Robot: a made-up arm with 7 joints.
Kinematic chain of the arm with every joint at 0, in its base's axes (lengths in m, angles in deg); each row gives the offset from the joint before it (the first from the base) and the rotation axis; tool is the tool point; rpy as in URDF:
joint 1: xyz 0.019 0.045 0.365 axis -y
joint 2: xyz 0.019 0.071 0 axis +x
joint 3: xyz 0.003 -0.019 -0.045 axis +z
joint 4: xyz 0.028 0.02 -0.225 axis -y
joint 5: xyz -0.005 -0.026 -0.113 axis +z
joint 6: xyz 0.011 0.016 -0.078 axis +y
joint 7: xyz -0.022 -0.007 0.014 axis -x
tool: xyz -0.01 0 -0.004 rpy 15.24 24.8 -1.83
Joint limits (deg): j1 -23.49..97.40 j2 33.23..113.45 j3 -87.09..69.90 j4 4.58..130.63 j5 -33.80..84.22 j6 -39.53..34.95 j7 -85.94..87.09
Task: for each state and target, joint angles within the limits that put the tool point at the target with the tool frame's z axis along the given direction. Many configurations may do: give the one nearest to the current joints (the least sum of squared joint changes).
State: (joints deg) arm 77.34 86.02 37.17 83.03 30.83 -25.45 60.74
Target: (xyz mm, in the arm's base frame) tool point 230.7 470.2 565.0 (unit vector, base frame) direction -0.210 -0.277 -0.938
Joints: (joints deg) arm 96.88 54.59 16.56 47.26 28.01 -30.59 46.03
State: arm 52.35 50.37 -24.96 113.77 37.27 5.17 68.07
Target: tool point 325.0 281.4 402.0 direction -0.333 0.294 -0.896
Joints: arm 45.81 33.65 17.74 102.24 49.61 -23.84 44.62
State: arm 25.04 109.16 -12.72 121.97 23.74 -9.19 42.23
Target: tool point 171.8 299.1 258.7 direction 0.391 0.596 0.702
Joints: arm 3.28 95.59 -35.63 130.63 70.11 16.20 69.13
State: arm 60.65 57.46 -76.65 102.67 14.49 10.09 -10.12
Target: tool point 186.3 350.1 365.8 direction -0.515 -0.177 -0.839
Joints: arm 65.90 100.98 -77.80 119.29 -16.05 24.96 -43.08
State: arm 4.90 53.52 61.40 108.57 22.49 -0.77 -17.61
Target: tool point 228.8 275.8 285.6 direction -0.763 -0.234 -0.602
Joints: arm 5.17 42.59 23.87 127.38 28.54 -7.88 -3.45
